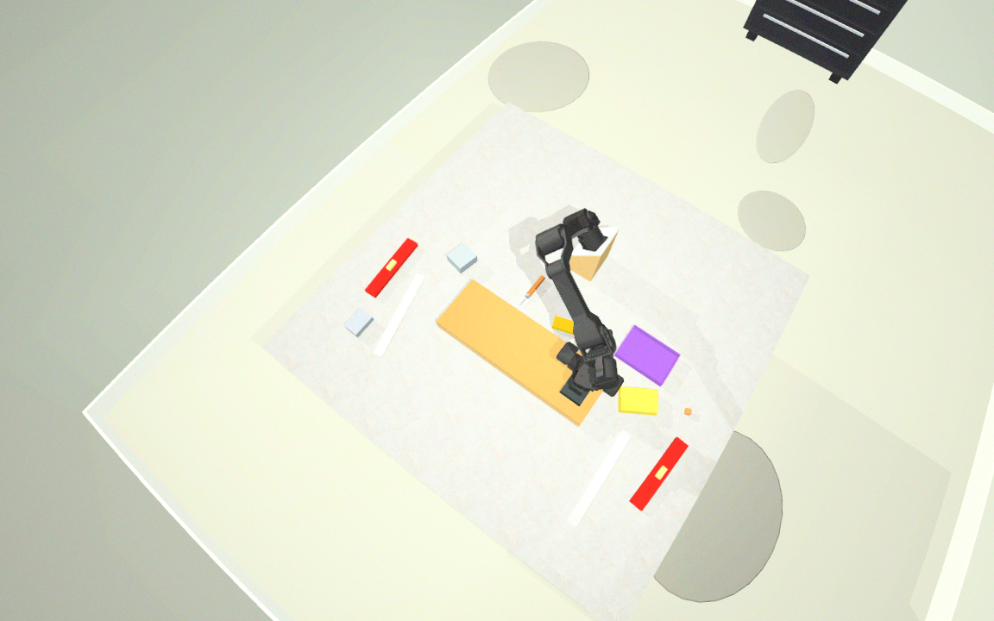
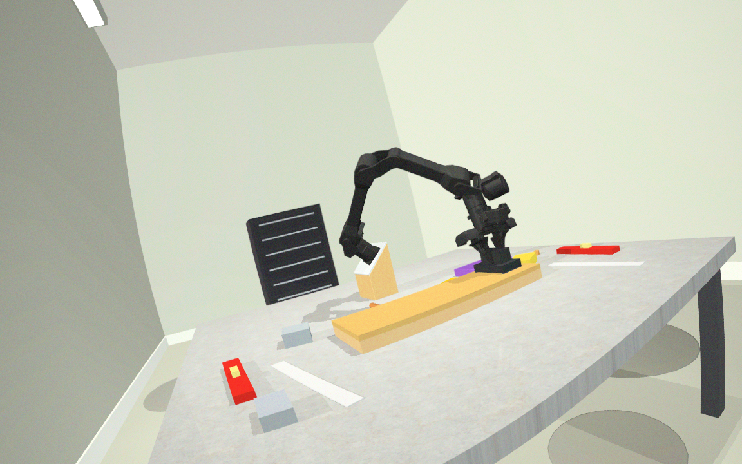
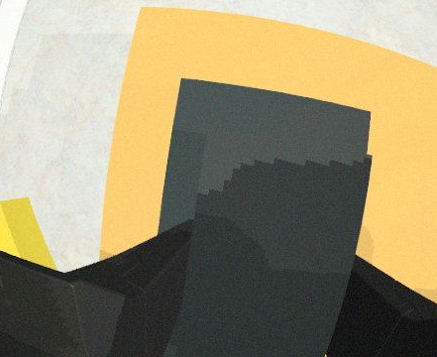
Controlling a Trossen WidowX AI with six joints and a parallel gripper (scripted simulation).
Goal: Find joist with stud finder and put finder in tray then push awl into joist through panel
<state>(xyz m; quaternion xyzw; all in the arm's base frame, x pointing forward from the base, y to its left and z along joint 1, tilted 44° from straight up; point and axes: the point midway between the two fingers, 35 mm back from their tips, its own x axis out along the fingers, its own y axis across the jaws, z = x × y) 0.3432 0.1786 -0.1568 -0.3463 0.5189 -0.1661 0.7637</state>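
My gripper tip is now 23 cm past the purple tray, 9 cm to the right of it and 5 cm above it. From my gripper tip the other things lie so: yellow bar (15 cm behind, 12 cm to the right, 6 cm below); then stud finder (2 cm behind, 2 cm above); then yellow block (16 cm to the left, 9 cm behind, 5 cm below).
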